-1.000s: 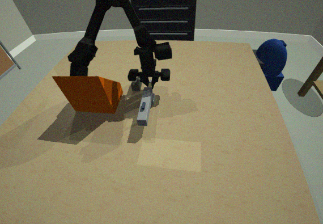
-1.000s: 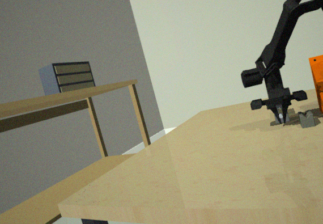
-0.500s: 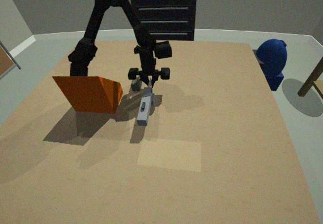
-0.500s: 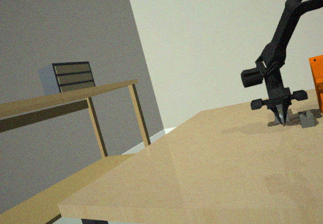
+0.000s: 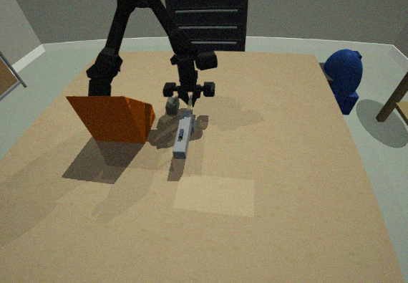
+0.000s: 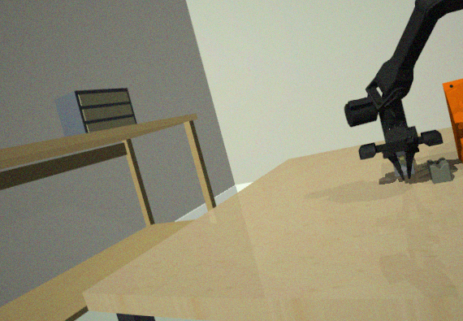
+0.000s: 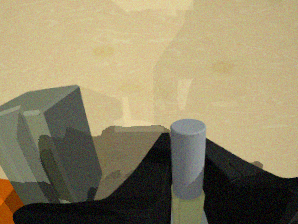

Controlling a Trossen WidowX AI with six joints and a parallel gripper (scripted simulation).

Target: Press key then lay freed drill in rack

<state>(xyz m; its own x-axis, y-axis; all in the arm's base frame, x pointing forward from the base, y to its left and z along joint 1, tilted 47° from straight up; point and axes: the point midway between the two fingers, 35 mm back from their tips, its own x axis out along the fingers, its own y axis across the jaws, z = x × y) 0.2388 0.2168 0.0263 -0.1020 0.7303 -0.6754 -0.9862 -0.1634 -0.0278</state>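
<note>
Now: the drill 40 mm to the right of my gripper tip and 30 mm above it. The rest, counted from my gripper tip: dark blue key (30 mm ahead, 200 mm to the right, 40 mm above); then rack (70 mm behind, 10 mm to the right, 10 mm above); then long light grey block (20 mm ahead, 170 mm to the right, 30 mm above).
</note>
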